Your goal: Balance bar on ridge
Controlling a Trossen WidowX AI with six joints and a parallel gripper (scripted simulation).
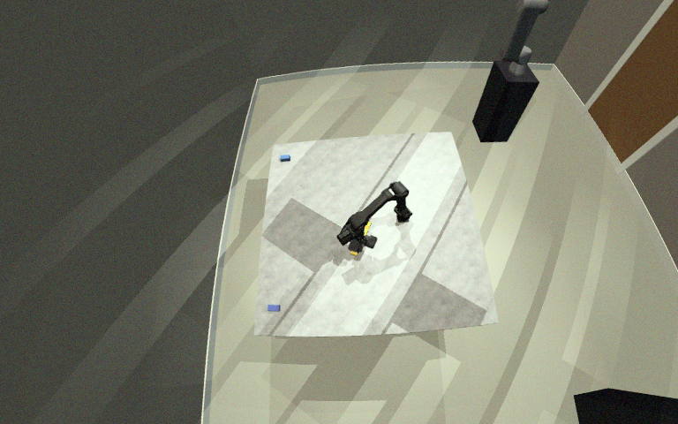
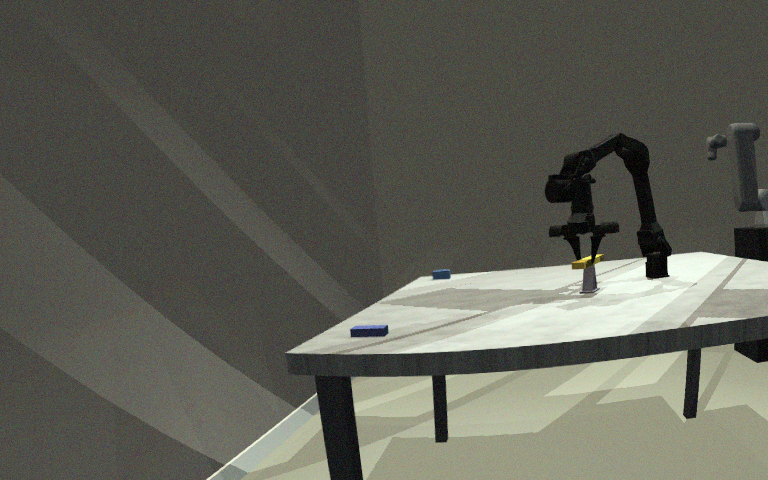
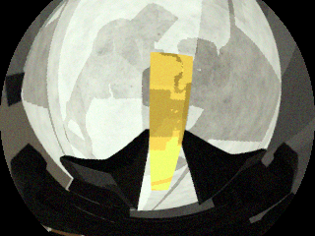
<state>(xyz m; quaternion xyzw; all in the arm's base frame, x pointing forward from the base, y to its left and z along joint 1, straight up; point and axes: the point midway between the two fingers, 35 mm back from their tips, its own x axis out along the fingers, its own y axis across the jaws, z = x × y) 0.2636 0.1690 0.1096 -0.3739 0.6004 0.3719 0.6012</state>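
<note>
Right now the yellow bar is 1 cm behind my gripper tip and 2 cm to the right of it.
</note>
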